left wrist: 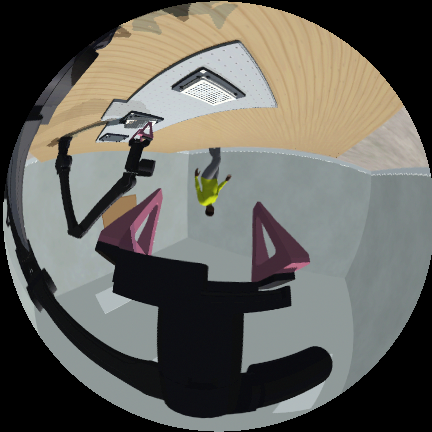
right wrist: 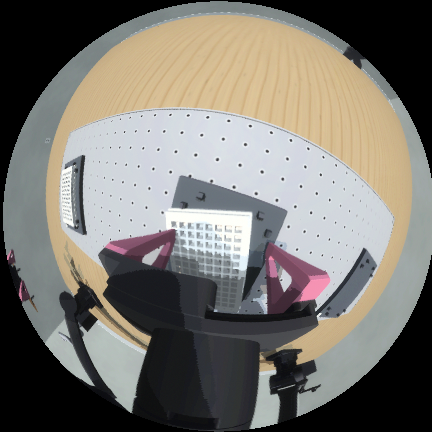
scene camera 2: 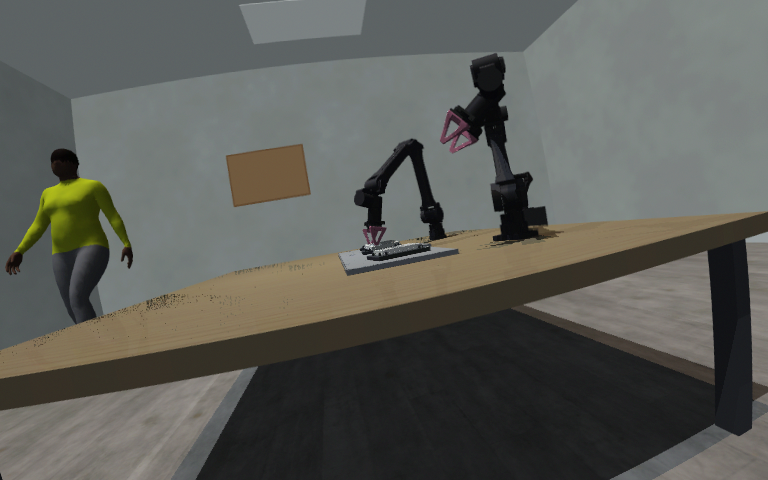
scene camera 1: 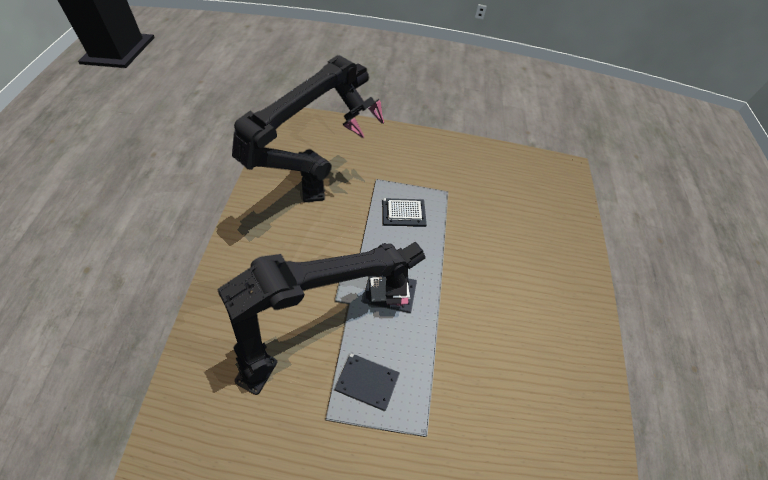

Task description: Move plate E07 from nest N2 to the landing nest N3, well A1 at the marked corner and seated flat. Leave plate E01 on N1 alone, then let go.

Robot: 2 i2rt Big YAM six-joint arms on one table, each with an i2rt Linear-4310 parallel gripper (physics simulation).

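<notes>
Plate E07 (scene camera 1: 375,282) (right wrist: 207,241), a white well plate, lies on the dark middle nest (scene camera 1: 412,286) (right wrist: 225,201). Its edges look turned against the nest's outline. My right gripper (right wrist: 220,241) (scene camera 2: 374,235) (left wrist: 145,124) is open and points down over it, one pink finger on each side with a gap to the plate. In scene camera 1 the wrist hides most of the plate. Plate E01 (scene camera 1: 404,210) (left wrist: 207,90) (right wrist: 68,195) sits on its own nest (scene camera 1: 387,221) at the far end. My left gripper (scene camera 1: 372,129) (scene camera 2: 455,133) (left wrist: 208,197) is open and empty, high above the table's back edge.
All nests stand on a grey perforated board (scene camera 1: 392,343) (right wrist: 241,153) (left wrist: 241,68) on the wooden table (scene camera 1: 525,286). An empty dark nest (scene camera 1: 367,381) (right wrist: 350,282) lies turned at the board's near end. A figure in yellow (left wrist: 209,189) shows far off in the left wrist view.
</notes>
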